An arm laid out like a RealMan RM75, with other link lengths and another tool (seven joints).
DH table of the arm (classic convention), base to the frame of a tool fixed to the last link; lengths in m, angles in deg. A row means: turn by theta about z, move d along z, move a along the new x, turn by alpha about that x. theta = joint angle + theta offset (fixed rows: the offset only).
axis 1: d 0.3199; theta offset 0; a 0; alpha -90
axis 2: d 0; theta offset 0; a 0; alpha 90
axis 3: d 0.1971; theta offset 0; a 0; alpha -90
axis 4: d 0; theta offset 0; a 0; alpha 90
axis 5: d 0.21; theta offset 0; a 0; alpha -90
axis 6: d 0; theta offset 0; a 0; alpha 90
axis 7: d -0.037; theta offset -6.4; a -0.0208; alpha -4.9
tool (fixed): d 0.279; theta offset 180; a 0; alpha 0
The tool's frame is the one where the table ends.
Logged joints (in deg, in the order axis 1, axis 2, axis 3, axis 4, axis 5, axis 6, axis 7), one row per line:
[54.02, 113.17, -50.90, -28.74, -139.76, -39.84, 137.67]
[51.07, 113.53, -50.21, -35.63, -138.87, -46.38, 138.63]
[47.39, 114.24, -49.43, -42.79, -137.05, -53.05, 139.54]
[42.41, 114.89, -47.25, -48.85, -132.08, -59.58, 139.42]
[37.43, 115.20, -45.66, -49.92, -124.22, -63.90, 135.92]
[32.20, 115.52, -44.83, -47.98, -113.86, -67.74, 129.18]
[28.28, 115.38, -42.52, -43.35, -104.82, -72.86, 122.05]
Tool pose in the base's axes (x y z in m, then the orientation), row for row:
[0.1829, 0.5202, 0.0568, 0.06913, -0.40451, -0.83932, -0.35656]
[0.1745, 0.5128, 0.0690, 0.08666, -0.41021, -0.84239, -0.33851]
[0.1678, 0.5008, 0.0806, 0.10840, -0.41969, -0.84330, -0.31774]
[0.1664, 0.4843, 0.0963, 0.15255, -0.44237, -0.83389, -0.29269]
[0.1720, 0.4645, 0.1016, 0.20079, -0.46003, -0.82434, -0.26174]
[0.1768, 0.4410, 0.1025, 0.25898, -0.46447, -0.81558, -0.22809]
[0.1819, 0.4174, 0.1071, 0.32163, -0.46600, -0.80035, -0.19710]
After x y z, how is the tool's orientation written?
As a quaternion, w x y z.
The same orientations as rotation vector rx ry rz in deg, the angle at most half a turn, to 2 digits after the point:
[-69.77, -144.77, -61.50]
[-70.02, -143.80, -57.78]
[-70.74, -142.14, -53.55]
[-72.71, -137.07, -48.11]
[-73.65, -131.97, -41.90]
[-72.12, -126.64, -35.42]
[-70.12, -120.43, -29.66]

